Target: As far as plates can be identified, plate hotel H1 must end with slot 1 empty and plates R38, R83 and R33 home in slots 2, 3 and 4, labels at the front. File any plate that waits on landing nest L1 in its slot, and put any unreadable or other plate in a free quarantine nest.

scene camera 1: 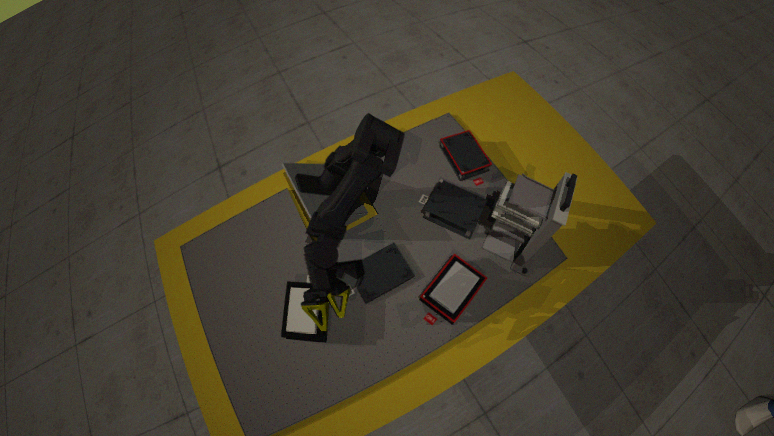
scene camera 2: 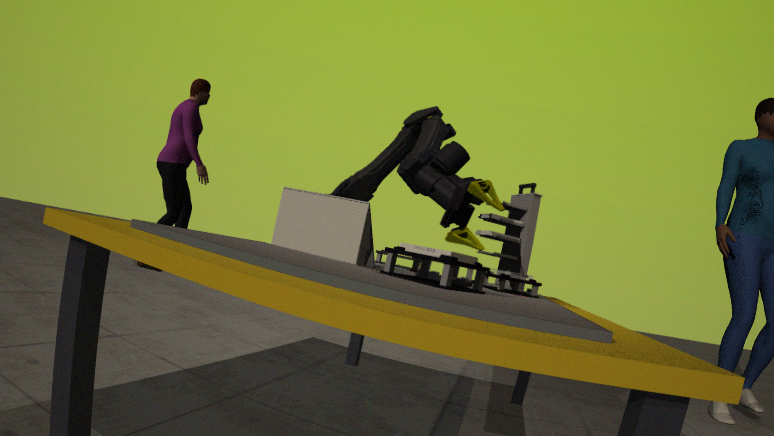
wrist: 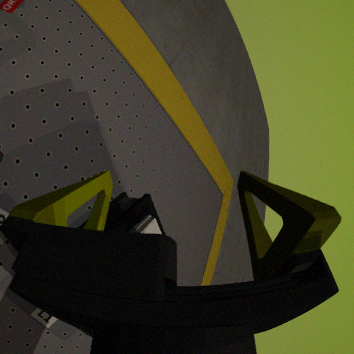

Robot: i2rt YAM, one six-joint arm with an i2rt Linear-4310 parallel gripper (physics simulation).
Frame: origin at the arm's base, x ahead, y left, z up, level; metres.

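Seen in the pictures: gripper, fingertip midpoint: [scene camera 1: 333,324] [scene camera 2: 492,230] [wrist: 174,177]; arm's base, origin of the base link: [scene camera 1: 325,187] [scene camera 2: 330,227].
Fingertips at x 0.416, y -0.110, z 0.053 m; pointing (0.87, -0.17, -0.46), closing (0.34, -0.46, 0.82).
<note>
Pixels of each thing's top centre, then the offset from my fingertips to it.
- bare red-bordered nest, middle of its top: [scene camera 2: 404,254] [scene camera 1: 466,150] 0.380 m back, 0.597 m left, 0.078 m down
- red tag, middle of its top: [scene camera 1: 430,318] 0.069 m ahead, 0.245 m left, 0.124 m down
My gripper [scene camera 1: 333,322] [scene camera 2: 492,229] [wrist: 174,177] is open and empty, above and beside a black-framed nest. A white plate [scene camera 1: 296,308] [wrist: 148,225] lies on that nest and is partly hidden by the gripper. A tag [wrist: 44,316] near it seems to read L1. In scene camera 2, a pale plate [scene camera 2: 433,250] with a small unreadable label lies on a front nest. The plate hotel [scene camera 1: 549,230] [scene camera 2: 531,227] stands upright and holds pale plates [scene camera 2: 501,218] [scene camera 2: 498,236] at two middle levels. Their labels cannot be read. Another white plate [scene camera 1: 457,287] lies on a red-bordered nest.
A bare red-bordered nest [scene camera 1: 465,152] stands at the far side. Two dark-topped stands [scene camera 1: 456,209] [scene camera 1: 387,273] stand between the arm and the hotel. A red tag [scene camera 1: 429,318] [wrist: 10,5] marks the near red nest. The grey base block [scene camera 2: 320,224] stands behind. The table has a yellow edge [scene camera 1: 184,314].
</note>
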